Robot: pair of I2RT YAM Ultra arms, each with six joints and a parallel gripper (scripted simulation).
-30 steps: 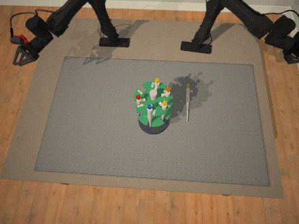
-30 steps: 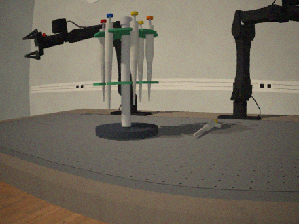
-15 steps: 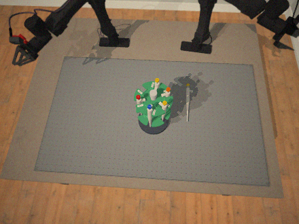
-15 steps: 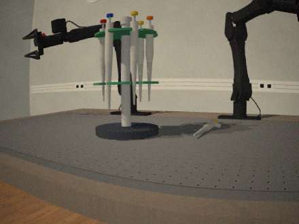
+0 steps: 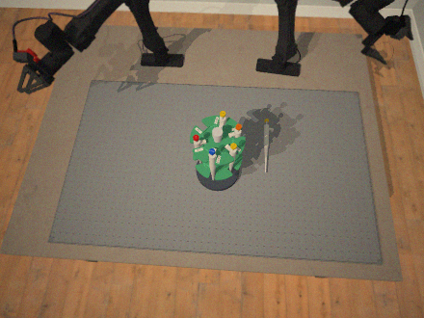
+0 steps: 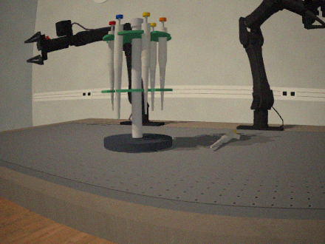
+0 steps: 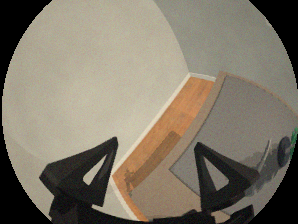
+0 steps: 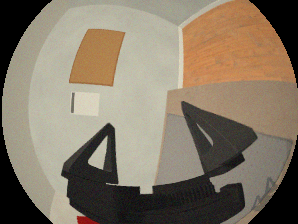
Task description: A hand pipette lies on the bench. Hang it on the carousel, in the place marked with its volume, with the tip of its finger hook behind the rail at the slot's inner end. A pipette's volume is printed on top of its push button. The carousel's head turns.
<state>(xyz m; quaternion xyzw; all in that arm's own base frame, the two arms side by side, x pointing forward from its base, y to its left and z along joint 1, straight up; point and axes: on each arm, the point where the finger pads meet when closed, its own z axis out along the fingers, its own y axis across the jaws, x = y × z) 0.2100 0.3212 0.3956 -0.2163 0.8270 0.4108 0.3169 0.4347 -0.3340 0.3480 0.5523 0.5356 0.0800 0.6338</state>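
Right now my left hand is 17 cm short of the pipette, 34 cm to the left of it and 37 cm above it.
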